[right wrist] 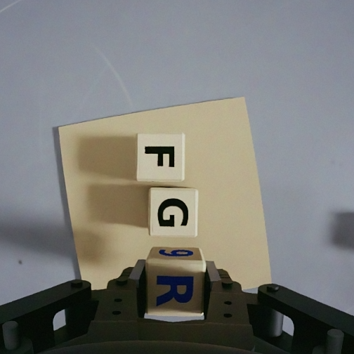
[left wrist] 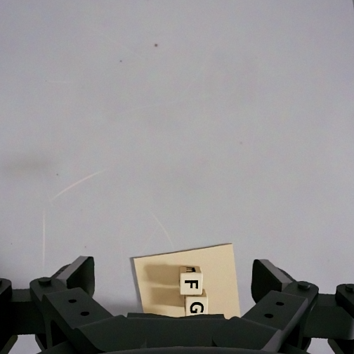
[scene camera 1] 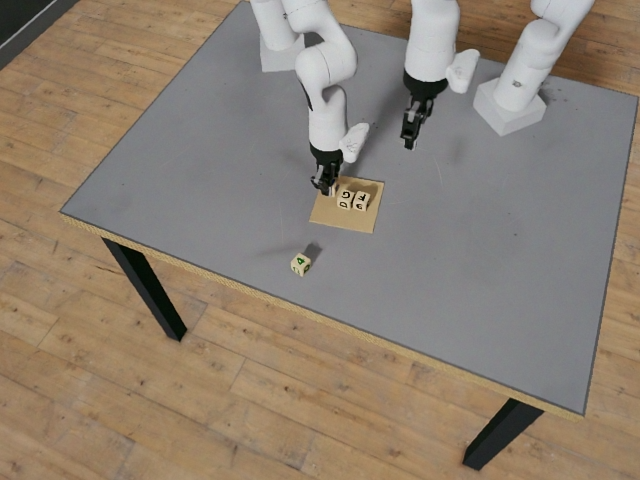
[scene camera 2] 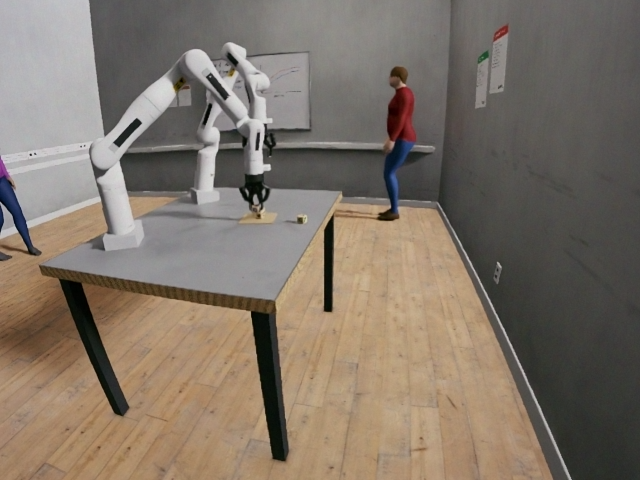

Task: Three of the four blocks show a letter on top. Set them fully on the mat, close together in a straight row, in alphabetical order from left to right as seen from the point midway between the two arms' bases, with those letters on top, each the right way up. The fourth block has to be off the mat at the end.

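Frame: origin at the left arm's base, x ahead, y left, z up, level; centimetres.
Where they show: left gripper, fingertip midpoint: (scene camera 1: 417, 131); right gripper, fingertip midpoint: (scene camera 1: 330, 188) (scene camera 2: 256, 211); left arm's base, origin of the base link: (scene camera 1: 512, 95) (scene camera 2: 204, 189); right arm's base, origin of the base link: (scene camera 1: 281, 38) (scene camera 2: 122, 228).
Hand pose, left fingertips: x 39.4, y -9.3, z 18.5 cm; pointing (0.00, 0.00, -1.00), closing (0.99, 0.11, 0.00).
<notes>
Each offset is from my left fingertips to the top centre of the thing. "spot": to the spot under its first point. Level surfaces: height alone.
Block F {dx +3.7, dy -8.7, dz -20.8 cm} (scene camera 1: 361, 200) (left wrist: 191, 282) (right wrist: 160, 156) and block G {dx +5.0, dy -12.0, dz -20.8 cm} (scene camera 1: 345, 198) (left wrist: 196, 305) (right wrist: 173, 212) lie letter up on the tan mat {dx +4.3, dy -12.0, dz -23.8 cm} (scene camera 1: 341, 222) (scene camera 2: 271, 219) (left wrist: 220, 260) (right wrist: 230, 120), with a narrow gap and a slight sideways offset between them. My right gripper (scene camera 1: 325, 190) (scene camera 2: 255, 204) (right wrist: 175, 276) is shut on block R (right wrist: 175, 292), blue letter up, held slightly above the mat beside G. My left gripper (scene camera 1: 409, 144) (scene camera 2: 269, 149) (left wrist: 173, 276) is open and empty, high behind the mat. The fourth block {dx +23.8, dy -12.1, dz -21.1 cm} (scene camera 1: 300, 264) (scene camera 2: 301, 219), with a green 4 on top, lies off the mat.
The grey table {dz -24.2 cm} (scene camera 1: 439, 289) (scene camera 2: 206, 258) carries both arm bases {spot: dx -34.6, dy +10.4, dz -19.1 cm} (scene camera 1: 509, 111) {spot: dx -26.7, dy -48.7, dz -18.9 cm} (scene camera 1: 281, 54) along its far side in scene camera 1. The left arm hangs close beside the right arm there. A person (scene camera 2: 400, 118) stands beyond the table.
</notes>
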